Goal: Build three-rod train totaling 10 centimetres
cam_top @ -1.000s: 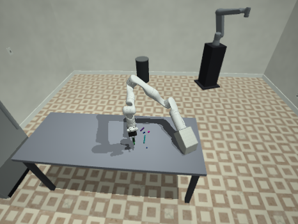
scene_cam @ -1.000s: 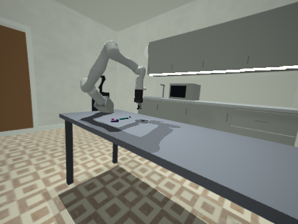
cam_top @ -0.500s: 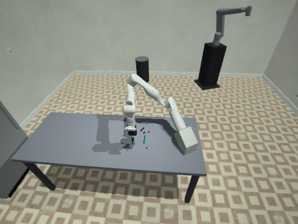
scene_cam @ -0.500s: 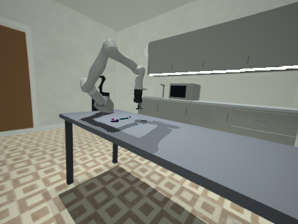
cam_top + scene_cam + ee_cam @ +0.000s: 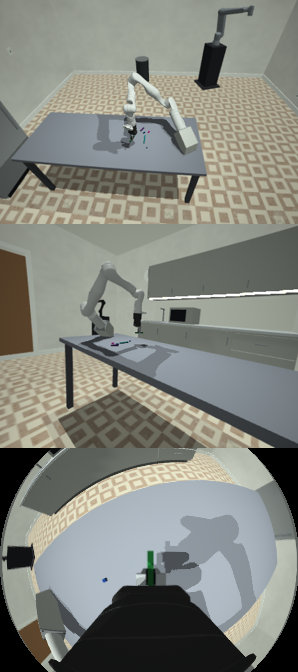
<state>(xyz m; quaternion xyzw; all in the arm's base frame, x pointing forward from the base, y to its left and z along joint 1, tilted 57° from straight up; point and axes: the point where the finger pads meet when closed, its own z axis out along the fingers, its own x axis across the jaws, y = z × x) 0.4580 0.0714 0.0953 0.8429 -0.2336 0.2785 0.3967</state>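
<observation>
Right now the purple rod is 13 cm behind my hand, 19 cm to the right of it and 11 cm below it. Round my hand: magenta rod (19 cm behind, 14 cm to the right, 11 cm below); then turquoise rod (13 cm behind, 5 cm to the right, 11 cm below); then green rod (1 cm below).
</observation>
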